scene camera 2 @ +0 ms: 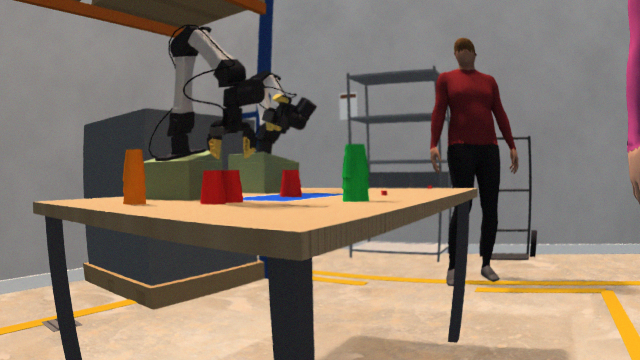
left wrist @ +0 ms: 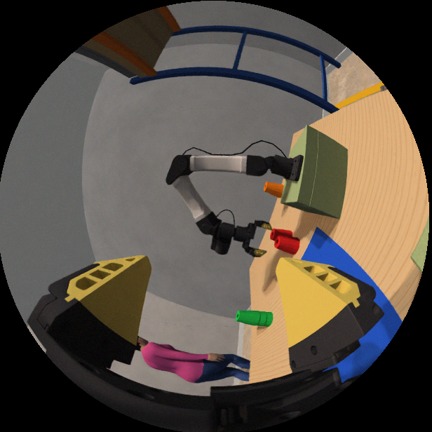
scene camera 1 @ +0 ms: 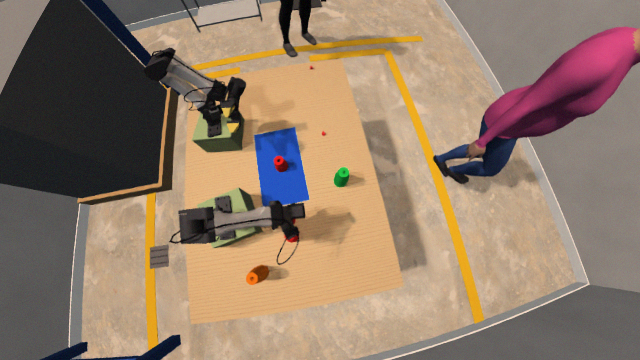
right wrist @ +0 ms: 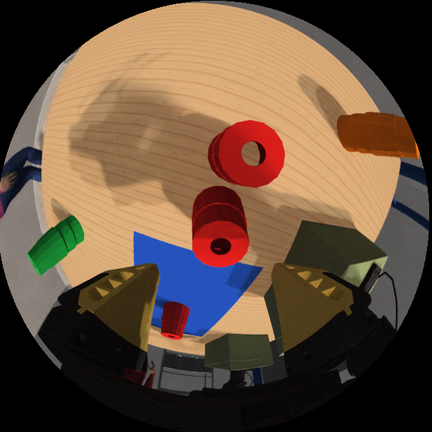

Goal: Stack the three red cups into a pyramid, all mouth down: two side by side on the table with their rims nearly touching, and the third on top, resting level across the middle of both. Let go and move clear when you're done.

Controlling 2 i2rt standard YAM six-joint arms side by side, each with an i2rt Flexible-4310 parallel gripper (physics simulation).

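Places are measured from the left arm's base along level axes (x back, y right, z up), in millimetres.
Pixels of known places: left gripper, fingertip midpoint: [scene camera 2: 270,110] [scene camera 1: 229,125]; right gripper, fingertip midpoint: [scene camera 2: 231,158]; left arm's base, origin of the base link: [scene camera 1: 214,122]; right arm's base, origin of the base link: [scene camera 2: 181,156].
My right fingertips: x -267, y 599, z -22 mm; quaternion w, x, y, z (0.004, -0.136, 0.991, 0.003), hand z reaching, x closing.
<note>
Ahead of a thing's pixels: the offset from my right fingertips to its top centre. "pt": to the spot under its first point. Level surfaces: height alone.
Two red cups stand mouth down side by side on the table: one red cup @(dx +3, dy +84, dz -33 mm) [right wrist: 250,155] [scene camera 2: 212,187] and a second red cup @(dx +1, dy +2, dz -33 mm) [right wrist: 218,225] [scene camera 2: 233,186], partly hidden behind the first in scene camera 2. Their rims are close; whether they touch I cannot tell. A third red cup @(dx -30, dy -302, dz -33 mm) [scene camera 1: 280,163] [scene camera 2: 290,183] [right wrist: 175,317] stands mouth down on the blue mat @(dz -121 mm) [scene camera 1: 287,187] [right wrist: 182,280]. My right gripper [scene camera 2: 231,148] [right wrist: 215,271] is open and empty above the pair. My left gripper [left wrist: 213,265] [scene camera 1: 231,119] is open and empty, raised near its own base, away from the cups.
A green cup stack @(dx -318, dy -135, dz +32 mm) [scene camera 1: 341,177] [scene camera 2: 355,173] stands beyond the mat. An orange cup stack @(dx +206, dy +224, dz +32 mm) [scene camera 1: 257,275] [scene camera 2: 134,177] stands near the pair. Green base blocks @(pt dx +237, dy -485, dz +38 mm) [scene camera 1: 220,137] [right wrist: 340,250] carry the arms. Small red bits @(dx -311, dy -434, dz -106 mm) [scene camera 1: 323,133] @(dx -376, dy -965, dz -106 mm) [scene camera 1: 311,67] lie on the table @(dz -121 mm) [scene camera 1: 350,250].
</note>
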